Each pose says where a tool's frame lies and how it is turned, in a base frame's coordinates. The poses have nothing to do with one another.
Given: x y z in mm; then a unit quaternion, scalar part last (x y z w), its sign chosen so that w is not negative.
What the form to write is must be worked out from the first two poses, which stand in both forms.
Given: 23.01 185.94 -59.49 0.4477 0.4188 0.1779 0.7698
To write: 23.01 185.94 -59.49 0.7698 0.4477 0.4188 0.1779
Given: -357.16 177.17 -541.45 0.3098 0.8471 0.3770 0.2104
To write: -357.16 177.17 -541.45 0.2104 0.3098 0.8471 0.3770
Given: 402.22 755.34 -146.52 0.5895 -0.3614 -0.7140 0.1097
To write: 402.22 755.34 -146.52 0.1097 0.5895 -0.3614 -0.7140
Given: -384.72 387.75 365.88 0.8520 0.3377 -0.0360 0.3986
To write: -384.72 387.75 365.88 0.3986 0.8520 0.3377 -0.0360
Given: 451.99 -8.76 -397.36 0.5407 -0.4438 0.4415 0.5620
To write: 451.99 -8.76 -397.36 0.5620 0.5407 -0.4438 0.4415
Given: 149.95 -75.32 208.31 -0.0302 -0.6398 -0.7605 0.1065
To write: 149.95 -75.32 208.31 0.1065 -0.0302 -0.6398 -0.7605
